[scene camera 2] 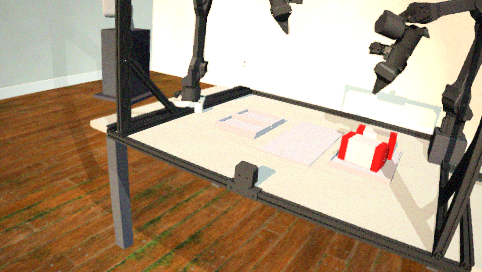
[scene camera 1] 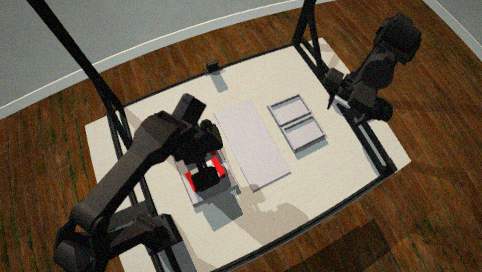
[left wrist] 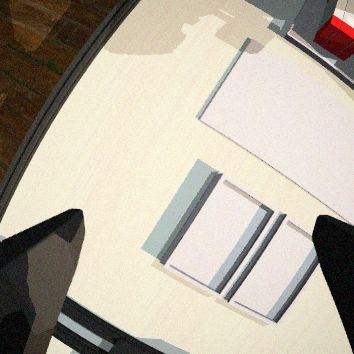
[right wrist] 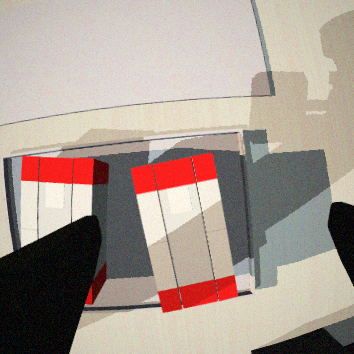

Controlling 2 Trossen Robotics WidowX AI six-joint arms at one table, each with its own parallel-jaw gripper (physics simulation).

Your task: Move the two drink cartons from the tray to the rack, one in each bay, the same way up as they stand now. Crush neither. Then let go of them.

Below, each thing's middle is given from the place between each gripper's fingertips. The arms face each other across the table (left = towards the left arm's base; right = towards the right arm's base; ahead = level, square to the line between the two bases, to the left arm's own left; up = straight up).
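With the grey tray point(scene camera 1: 229, 181) as the reference, my right hand is 10 mm to the left of it, 70 mm past it and 190 mm above it. The flat pale mat point(scene camera 1: 261, 162) lies 190 mm to the left of that same right hand, 20 mm behind it and 200 mm below it.
My left gripper is 140 mm to the left of the flat pale mat and 170 mm past it, and it is 310 mm above it. As for the grey tray, I find it 340 mm to the right of my left hand, 210 mm behind it and 300 mm below it.
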